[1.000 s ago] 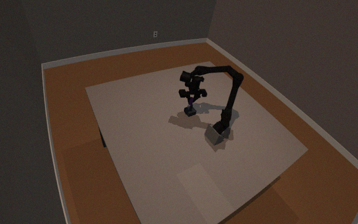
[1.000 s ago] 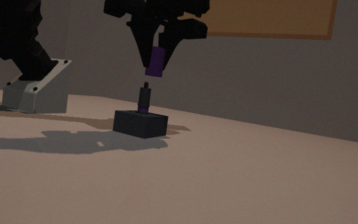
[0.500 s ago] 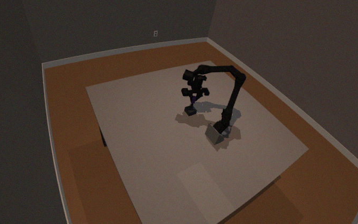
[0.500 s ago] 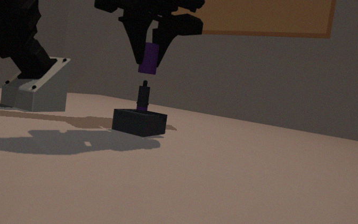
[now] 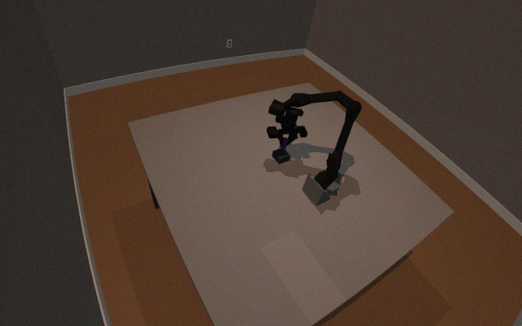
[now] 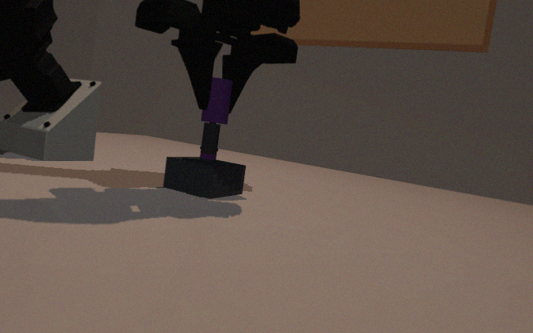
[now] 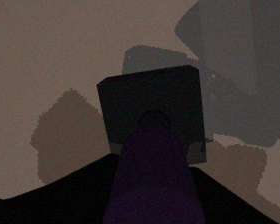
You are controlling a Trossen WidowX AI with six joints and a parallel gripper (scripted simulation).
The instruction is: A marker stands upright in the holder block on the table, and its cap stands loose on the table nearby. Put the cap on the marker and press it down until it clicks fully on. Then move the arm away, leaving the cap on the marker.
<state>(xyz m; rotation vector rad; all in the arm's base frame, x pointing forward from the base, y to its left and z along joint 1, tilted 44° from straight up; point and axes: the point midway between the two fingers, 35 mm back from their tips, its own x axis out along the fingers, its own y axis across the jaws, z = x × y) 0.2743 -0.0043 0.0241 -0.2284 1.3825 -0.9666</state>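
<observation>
Right now my gripper tip is 80 mm above the dark holder block. Also, from my gripper tip: purple cap 10 mm above.
</observation>
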